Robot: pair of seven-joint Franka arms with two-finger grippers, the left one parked.
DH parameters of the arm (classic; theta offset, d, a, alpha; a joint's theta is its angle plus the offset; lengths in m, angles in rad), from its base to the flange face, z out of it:
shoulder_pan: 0 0.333 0 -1.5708
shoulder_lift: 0 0 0 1.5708
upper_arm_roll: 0 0.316 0.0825 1.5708
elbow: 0 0 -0.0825 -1.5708
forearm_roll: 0 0.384 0 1.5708
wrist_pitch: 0 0 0.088 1.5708
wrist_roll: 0 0.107 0 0
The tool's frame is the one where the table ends.
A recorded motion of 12 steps. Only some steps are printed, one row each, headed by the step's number.
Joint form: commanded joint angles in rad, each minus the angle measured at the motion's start. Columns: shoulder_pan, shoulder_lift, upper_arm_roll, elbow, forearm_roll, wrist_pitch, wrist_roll.
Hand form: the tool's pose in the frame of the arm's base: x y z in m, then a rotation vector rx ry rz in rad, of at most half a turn. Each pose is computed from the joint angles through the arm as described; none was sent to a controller.
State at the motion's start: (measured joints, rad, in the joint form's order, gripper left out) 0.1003 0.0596 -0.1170 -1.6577 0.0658 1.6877 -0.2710
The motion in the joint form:
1: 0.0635 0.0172 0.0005 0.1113 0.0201 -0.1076 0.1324
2: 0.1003 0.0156 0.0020 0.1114 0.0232 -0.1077 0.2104
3: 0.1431 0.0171 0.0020 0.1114 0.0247 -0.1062 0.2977
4: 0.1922 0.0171 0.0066 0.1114 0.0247 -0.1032 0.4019
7: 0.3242 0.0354 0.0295 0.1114 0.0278 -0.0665 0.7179
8: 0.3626 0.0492 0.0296 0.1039 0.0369 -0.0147 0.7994
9: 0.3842 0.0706 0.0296 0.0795 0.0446 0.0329 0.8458
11: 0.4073 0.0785 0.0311 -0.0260 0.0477 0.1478 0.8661
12: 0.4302 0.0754 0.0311 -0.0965 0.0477 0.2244 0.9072
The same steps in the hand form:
1: 0.5763 0.0389 0.5939 -3.0493 -0.2804 0.0597
2: 0.5739 0.0612 0.5949 -3.0532 -0.2197 0.0643
3: 0.5713 0.0859 0.5942 -3.0587 -0.1516 0.0723
4: 0.5662 0.1164 0.5944 -3.0646 -0.0742 0.0772
7: 0.5498 0.2052 0.5868 -3.0644 0.1768 0.0779
8: 0.5492 0.2301 0.5797 -3.0430 0.2474 0.0470
9: 0.5517 0.2457 0.5595 -3.0345 0.2933 0.0526
11: 0.5492 0.2592 0.5141 -3.0331 0.3065 0.0537
12: 0.5420 0.2697 0.4888 -3.0273 0.3458 0.0444

